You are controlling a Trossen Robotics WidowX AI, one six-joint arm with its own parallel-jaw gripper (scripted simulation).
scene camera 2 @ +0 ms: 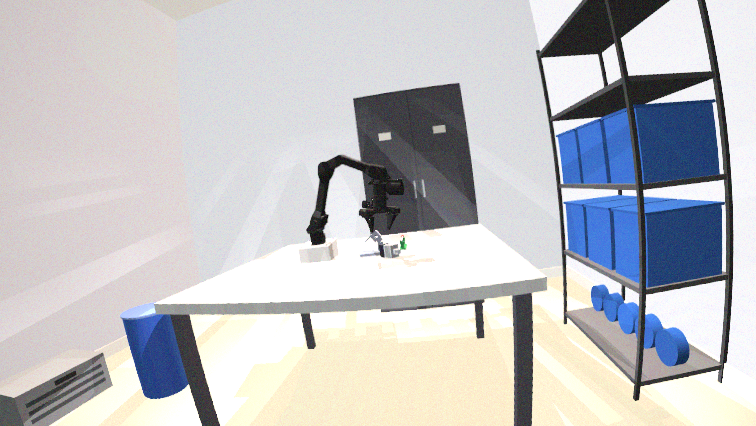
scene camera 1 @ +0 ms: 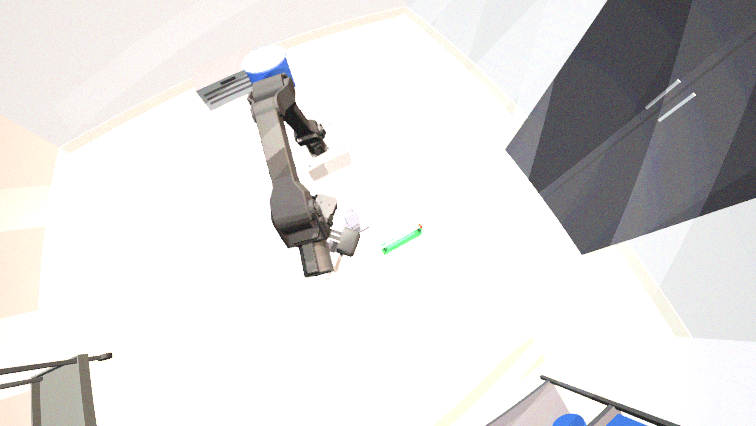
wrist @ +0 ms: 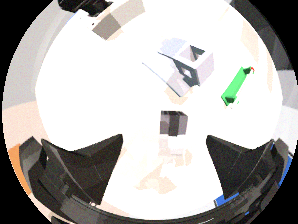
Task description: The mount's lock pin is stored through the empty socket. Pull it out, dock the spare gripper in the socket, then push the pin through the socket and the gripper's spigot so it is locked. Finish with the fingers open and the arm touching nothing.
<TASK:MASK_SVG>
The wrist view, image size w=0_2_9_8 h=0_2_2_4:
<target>my gripper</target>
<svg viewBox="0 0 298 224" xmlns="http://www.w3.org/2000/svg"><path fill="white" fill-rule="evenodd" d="M51 217L52 224L68 224L68 222L61 221L60 218L55 216ZM19 145L20 168L33 197L57 216L74 224L250 224L277 193L277 184L282 179L289 159L289 145L281 140L281 137L278 137L274 145L274 140L270 139L267 143L250 149L233 144L229 140L222 140L218 136L208 135L205 144L220 179L223 198L227 200L237 193L238 196L226 201L225 204L193 216L146 220L105 212L104 209L90 205L90 202L101 206L106 186L113 175L118 157L121 156L124 143L122 133L76 151L57 147L45 139L40 140L41 144L37 143L33 136Z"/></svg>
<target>spare gripper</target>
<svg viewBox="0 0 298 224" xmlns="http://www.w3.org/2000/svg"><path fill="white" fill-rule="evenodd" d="M161 109L160 132L158 132L158 159L164 159L162 164L173 164L173 159L181 159L182 155L184 155L189 116L184 111Z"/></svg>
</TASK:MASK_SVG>
